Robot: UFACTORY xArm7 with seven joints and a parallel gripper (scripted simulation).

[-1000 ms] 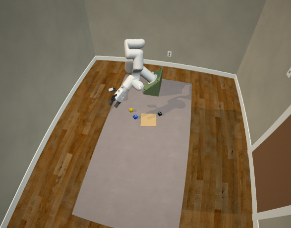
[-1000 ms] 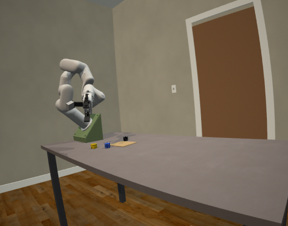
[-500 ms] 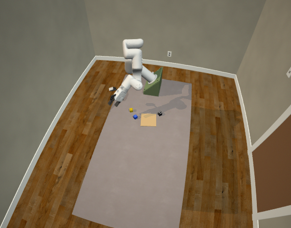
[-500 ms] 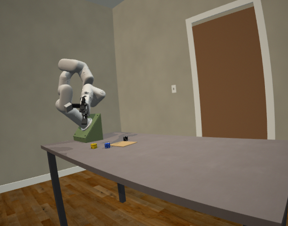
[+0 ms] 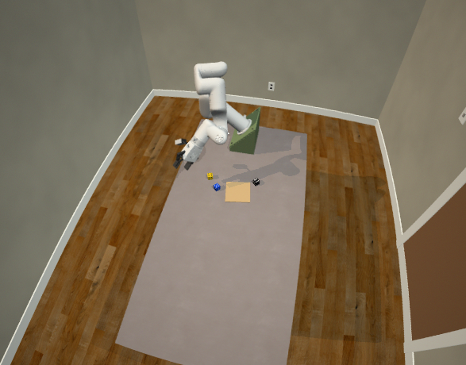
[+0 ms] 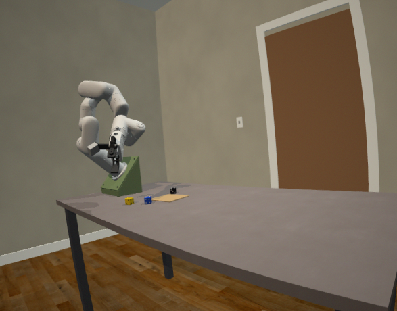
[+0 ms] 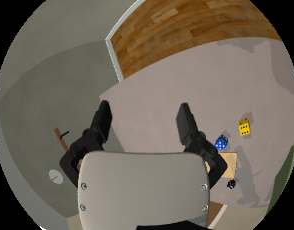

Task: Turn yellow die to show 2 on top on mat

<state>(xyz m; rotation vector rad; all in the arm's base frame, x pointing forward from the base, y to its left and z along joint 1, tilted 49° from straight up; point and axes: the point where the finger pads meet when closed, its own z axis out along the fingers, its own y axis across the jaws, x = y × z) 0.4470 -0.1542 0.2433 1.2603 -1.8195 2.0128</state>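
Now: the yellow die 100 mm behind my hand, 120 mm to the left of it and 190 mm below it. Round my hand: blue die 30 mm behind, 180 mm to the left, 190 mm below; then black die 100 mm behind, 400 mm to the left, 190 mm below; then tan mat 30 mm behind, 300 mm to the left, 200 mm below.
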